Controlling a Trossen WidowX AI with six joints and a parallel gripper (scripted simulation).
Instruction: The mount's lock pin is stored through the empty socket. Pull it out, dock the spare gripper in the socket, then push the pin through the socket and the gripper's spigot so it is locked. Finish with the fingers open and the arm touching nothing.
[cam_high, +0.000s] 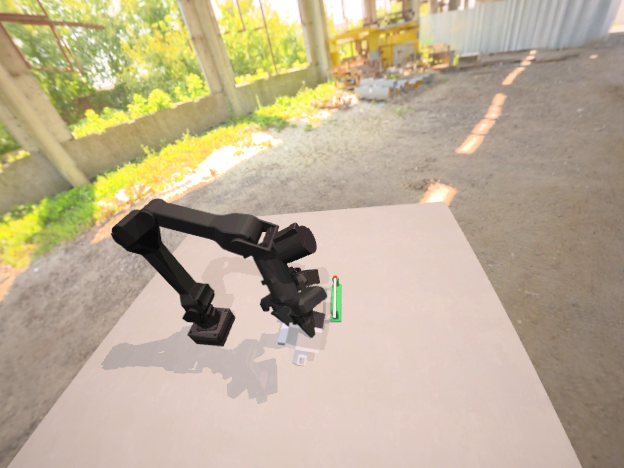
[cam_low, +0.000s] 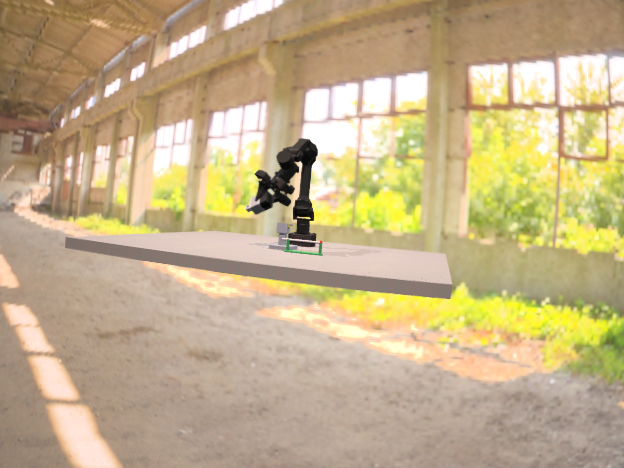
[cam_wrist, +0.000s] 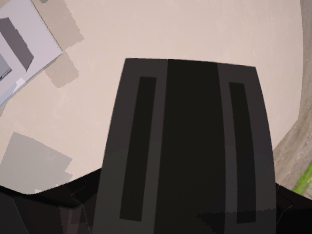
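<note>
My gripper tip is now 190 mm to the right of the green cradle, 140 mm above it and 70 mm short of it. Round my gripper tip: grey mount: 110 mm below, 100 mm to the left, 50 mm behind; then spare gripper: 10 mm behind.
</note>
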